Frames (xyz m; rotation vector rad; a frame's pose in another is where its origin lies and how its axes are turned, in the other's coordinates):
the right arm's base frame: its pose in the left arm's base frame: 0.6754 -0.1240 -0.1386 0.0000 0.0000 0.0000
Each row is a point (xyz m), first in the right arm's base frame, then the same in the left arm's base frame.
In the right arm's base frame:
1: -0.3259 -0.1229 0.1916
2: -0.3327 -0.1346 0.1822
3: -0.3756 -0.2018 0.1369
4: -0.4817 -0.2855 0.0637
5: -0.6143 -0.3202 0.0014
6: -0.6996 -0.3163 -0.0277
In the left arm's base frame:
1: 0.3495 -0.2469 0.0530
2: 0.3427 -0.2586 0.0436
3: 0.2998 -0.3258 -0.0017
4: 0.1937 -0.4095 -0.0749
5: 0.0611 -0.4442 -0.1372
6: -0.0242 -0.4403 -0.1663

